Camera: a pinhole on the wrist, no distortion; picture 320 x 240 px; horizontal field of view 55.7 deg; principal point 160.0 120.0 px. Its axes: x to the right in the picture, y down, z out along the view. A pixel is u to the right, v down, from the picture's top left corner.
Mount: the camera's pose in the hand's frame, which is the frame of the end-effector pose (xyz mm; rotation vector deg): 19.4 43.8 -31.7 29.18 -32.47 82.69
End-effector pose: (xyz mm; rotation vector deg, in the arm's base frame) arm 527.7 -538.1 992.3 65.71 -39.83 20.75
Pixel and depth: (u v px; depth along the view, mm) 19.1 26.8 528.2
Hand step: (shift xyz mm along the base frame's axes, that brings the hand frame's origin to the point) 329.2 -403.4 -199.8
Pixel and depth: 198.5 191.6 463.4
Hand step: -78.5 -398.9 -130.2
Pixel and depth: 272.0 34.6 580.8
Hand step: 46.2 -589.2 116.9
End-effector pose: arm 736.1 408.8 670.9 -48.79 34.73 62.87
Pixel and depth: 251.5 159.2 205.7
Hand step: 32.3 122.6 114.4
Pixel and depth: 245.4 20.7 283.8
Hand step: 115.6 233.8 76.4
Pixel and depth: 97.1 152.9 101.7
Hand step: 35.3 20.9 27.0
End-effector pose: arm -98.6 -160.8 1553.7 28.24 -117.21 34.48
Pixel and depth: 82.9 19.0 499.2
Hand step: -44.7 -484.3 91.3
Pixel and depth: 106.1 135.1 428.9
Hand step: 8.4 -373.2 -75.0
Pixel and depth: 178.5 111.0 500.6
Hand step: -111.3 -423.1 -107.9
